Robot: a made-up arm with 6 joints. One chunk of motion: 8 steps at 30 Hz.
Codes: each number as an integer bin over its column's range. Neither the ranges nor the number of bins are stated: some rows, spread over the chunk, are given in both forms.
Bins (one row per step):
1: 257 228 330 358 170 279
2: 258 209 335 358 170 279
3: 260 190 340 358 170 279
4: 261 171 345 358 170 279
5: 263 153 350 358 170 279
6: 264 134 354 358 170 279
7: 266 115 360 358 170 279
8: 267 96 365 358 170 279
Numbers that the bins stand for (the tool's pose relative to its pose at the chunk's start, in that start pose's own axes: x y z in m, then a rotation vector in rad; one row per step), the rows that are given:
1: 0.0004 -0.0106 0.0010 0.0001 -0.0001 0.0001
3: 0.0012 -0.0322 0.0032 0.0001 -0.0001 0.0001
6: 0.0023 -0.0640 0.0062 0.0001 -0.0001 0.0001
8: 0.0032 -0.0855 0.0086 0.0001 -0.0001 0.0001
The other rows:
2: 0.0007 -0.0214 0.0021 0.0001 -0.0001 0.0001
4: 0.0015 -0.0430 0.0043 0.0001 -0.0001 0.0001
5: 0.0021 -0.0532 0.0053 0.0001 -0.0001 0.0001
7: 0.0029 -0.0747 0.0075 0.0001 -0.0001 0.0001

